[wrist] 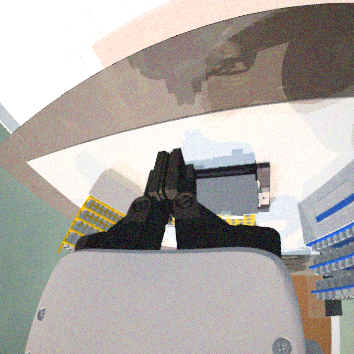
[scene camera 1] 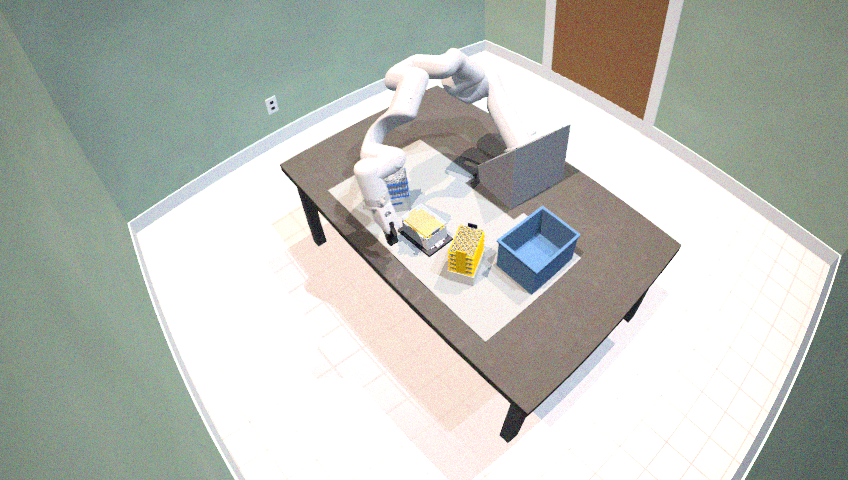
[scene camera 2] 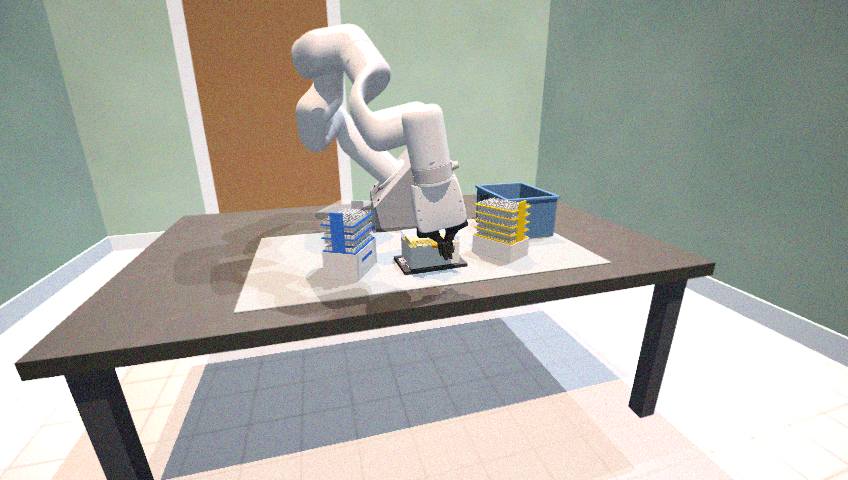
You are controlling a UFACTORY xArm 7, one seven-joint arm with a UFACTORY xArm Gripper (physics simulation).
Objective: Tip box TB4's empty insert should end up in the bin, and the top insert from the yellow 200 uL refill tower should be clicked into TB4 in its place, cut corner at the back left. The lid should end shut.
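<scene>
The tip box TB4 (scene camera 1: pixel 435 238) (scene camera 2: pixel 417 256) (wrist: pixel 227 194), grey with a yellow insert (scene camera 1: pixel 423 221) (scene camera 2: pixel 419 242) at its top, stands on a black base (scene camera 1: pixel 429 251) (scene camera 2: pixel 431 269) (wrist: pixel 225 170). Its clear lid cannot be made out well, nor whether it is shut. My gripper (scene camera 1: pixel 391 238) (scene camera 2: pixel 446 252) (wrist: pixel 174 163) is shut and empty, low at the box's front side, toward its yellow-tower end. Whether the fingers touch the box is unclear. The yellow refill tower (scene camera 1: pixel 464 252) (scene camera 2: pixel 501 222) (wrist: pixel 97 218) stands beside the box, with stacked inserts on a pale block.
A blue bin (scene camera 1: pixel 516 269) (scene camera 2: pixel 543 217) stands beyond the yellow tower. A blue refill tower (scene camera 1: pixel 398 188) (scene camera 2: pixel 349 233) (wrist: pixel 335 250) stands on the box's other side, partly behind the arm in scene camera 1. A grey upright panel (scene camera 1: pixel 526 172) stands near the arm's base.
</scene>
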